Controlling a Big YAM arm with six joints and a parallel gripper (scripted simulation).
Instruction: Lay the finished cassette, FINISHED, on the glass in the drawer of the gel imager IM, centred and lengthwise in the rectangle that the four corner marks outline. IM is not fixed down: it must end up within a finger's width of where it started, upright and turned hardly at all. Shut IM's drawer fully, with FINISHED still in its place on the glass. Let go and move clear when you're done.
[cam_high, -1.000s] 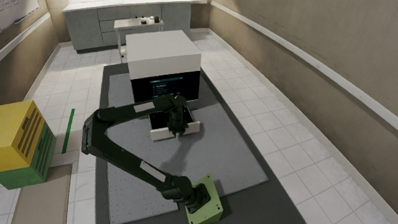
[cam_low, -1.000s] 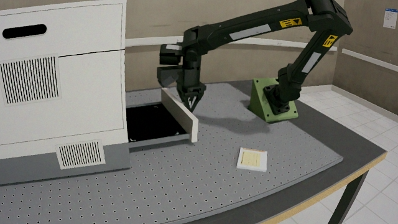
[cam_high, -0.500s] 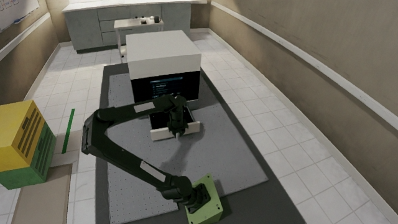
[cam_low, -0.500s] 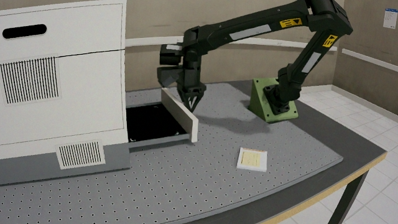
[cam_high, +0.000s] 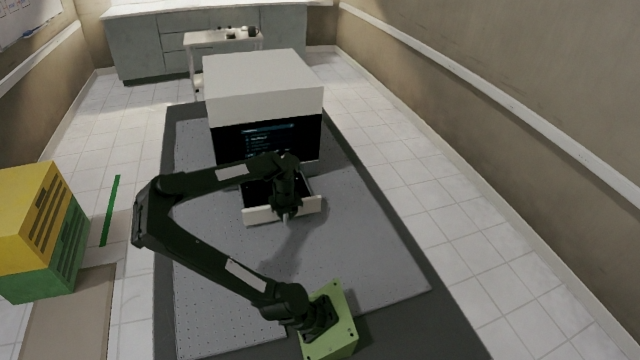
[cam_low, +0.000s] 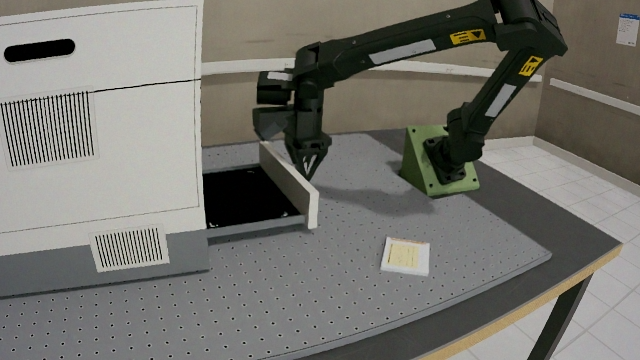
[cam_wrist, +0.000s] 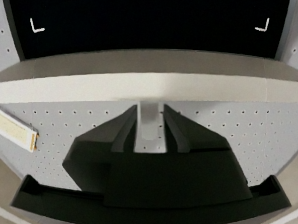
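Now: the cassette 8 cm behind my hand, 26 cm to the left of it and 5 cm below it. The rest, counted from my hand: imager drawer (16 cm ahead).
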